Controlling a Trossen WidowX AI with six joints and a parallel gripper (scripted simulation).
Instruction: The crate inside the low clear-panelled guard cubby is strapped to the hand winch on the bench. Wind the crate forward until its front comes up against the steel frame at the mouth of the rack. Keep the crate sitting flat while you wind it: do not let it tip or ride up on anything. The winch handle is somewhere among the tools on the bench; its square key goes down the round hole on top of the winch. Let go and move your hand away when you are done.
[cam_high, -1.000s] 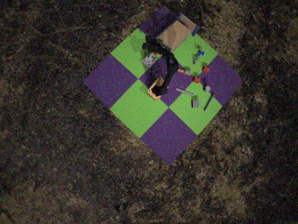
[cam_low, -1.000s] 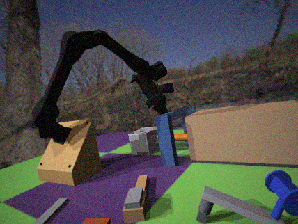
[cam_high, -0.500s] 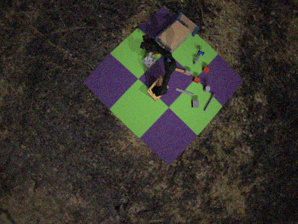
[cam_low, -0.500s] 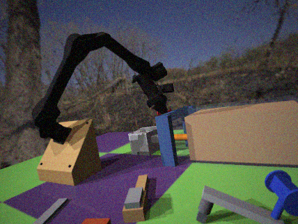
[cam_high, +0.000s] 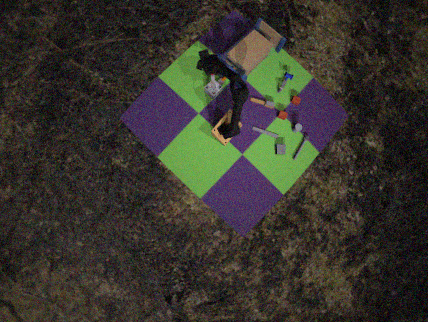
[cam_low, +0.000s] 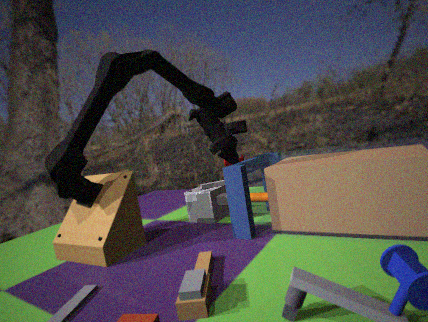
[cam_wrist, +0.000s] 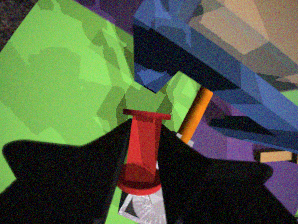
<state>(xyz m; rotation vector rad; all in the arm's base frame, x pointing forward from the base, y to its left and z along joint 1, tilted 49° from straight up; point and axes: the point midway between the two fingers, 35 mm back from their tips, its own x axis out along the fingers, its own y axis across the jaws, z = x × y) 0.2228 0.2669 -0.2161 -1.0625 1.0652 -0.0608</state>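
Right now the grey winch is 100 mm below my gripper tip, 90 mm to the right of it and 90 mm behind it. Also, from my gripper tip: red grip: 10 mm to the right, 10 mm behind; then wood-and-grey block: 390 mm to the right, 140 mm ahead, 110 mm below; then blue spool: 410 mm ahead, 380 mm to the right, 90 mm below.
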